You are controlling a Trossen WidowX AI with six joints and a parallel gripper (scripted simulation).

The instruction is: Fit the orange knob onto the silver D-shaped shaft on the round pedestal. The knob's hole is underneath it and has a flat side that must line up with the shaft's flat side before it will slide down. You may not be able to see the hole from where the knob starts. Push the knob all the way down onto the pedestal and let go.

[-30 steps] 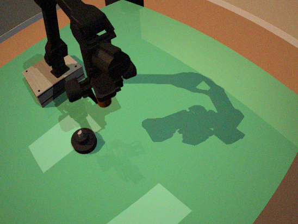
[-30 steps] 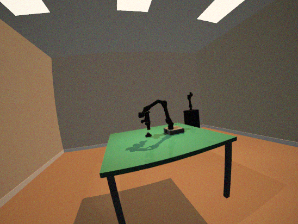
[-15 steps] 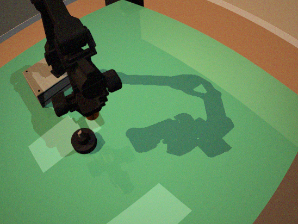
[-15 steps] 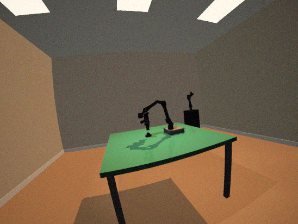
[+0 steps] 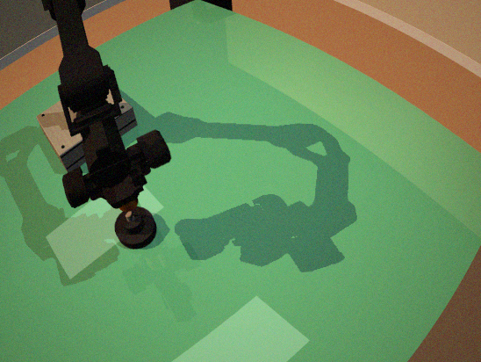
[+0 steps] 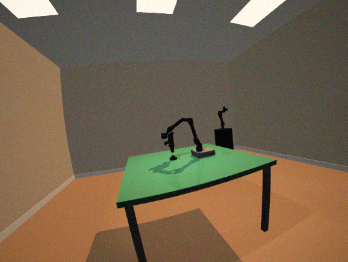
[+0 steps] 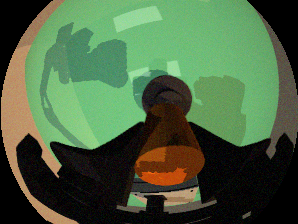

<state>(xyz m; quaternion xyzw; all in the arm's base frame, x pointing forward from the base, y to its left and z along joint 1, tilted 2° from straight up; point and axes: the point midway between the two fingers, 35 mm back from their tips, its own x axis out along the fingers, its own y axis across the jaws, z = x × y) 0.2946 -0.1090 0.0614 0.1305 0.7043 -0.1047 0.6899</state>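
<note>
Now: the pedestal 70 mm below my gripper tip and 10 mm to the right of it. From my gripper tip the other things lie so: orange knob (30 mm above).
</note>
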